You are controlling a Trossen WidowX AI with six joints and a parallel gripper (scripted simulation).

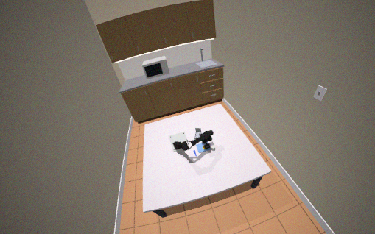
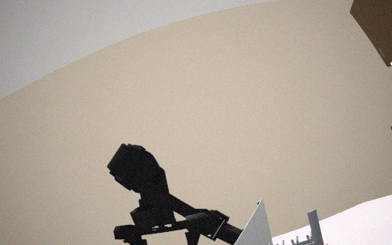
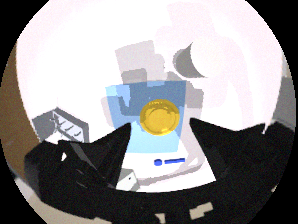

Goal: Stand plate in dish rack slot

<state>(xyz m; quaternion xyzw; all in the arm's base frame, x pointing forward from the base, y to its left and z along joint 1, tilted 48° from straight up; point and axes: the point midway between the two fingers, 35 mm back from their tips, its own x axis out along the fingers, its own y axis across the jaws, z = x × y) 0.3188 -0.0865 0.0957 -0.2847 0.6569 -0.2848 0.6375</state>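
Now: the yellow plate 2 cm below my gripper tip. From my gripper tip the other things lie so: cup (8 cm ahead, 5 cm to the right, 1 cm below); blue mat (2 cm behind, 2 cm to the left, 3 cm below); blue spoon (14 cm behind, 2 cm to the right, 3 cm below).
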